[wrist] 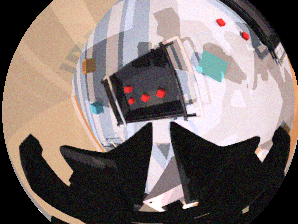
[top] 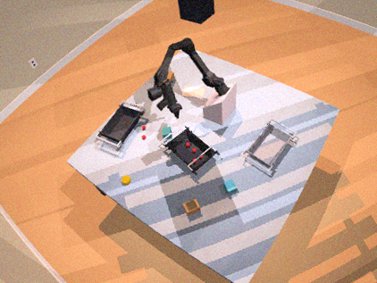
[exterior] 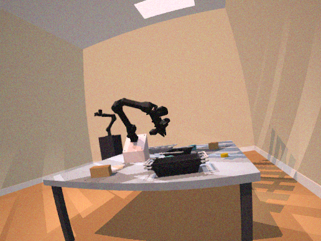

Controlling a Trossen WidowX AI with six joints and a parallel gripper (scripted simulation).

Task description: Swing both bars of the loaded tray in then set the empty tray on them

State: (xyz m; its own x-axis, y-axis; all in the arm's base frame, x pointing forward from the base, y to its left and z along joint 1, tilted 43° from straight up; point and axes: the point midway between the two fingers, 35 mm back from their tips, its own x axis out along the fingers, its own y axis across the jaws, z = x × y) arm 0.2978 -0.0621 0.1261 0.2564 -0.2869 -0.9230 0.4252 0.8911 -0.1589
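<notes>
Now: the grey tray 200 mm behind my gripper tip, 480 mm to the left of it and 140 mm below it. Round my gripper tip: yellow disc 410 mm ahead, 90 mm to the right, 180 mm below; then orange block 330 mm behind, 380 mm to the right, 160 mm below; then brown box 340 mm ahead, 330 mm to the left, 170 mm below.
</notes>
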